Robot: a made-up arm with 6 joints.
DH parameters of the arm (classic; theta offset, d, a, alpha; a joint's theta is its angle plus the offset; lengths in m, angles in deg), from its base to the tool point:
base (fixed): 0 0 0 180
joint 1: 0 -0.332 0.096 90
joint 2: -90 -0.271 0.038 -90
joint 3: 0 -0.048 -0.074 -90
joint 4: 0 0.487 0.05 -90
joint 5: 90 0.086 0.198 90
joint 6: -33.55 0 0.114 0
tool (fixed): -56.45 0.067 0 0
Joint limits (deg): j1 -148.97..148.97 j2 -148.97..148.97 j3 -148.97..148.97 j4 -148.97..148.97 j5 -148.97..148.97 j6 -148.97..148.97
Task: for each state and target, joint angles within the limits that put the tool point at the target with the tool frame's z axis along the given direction. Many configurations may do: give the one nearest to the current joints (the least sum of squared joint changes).
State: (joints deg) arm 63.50 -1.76 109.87 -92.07 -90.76 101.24
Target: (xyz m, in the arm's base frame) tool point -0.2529 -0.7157 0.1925 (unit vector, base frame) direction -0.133 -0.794 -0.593
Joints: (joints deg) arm 71.62 -36.62 61.75 -113.48 -76.29 86.24
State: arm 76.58 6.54 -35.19 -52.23 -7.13 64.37
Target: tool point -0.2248 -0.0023 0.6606 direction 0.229 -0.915 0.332
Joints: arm 109.16 4.03 -67.16 -50.66 -8.96 91.87
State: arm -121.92 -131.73 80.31 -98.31 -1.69 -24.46
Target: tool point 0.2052 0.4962 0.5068 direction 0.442 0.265 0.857
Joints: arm -124.43 -98.08 50.73 -68.17 -23.26 -46.15
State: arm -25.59 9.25 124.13 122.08 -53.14 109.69
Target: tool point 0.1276 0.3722 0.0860 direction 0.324 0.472 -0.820
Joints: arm -1.54 -20.23 120.21 144.64 -93.19 108.69
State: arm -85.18 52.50 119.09 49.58 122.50 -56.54
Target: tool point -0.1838 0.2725 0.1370 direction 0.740 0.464 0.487
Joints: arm -52.96 22.56 145.98 51.05 136.79 -44.98
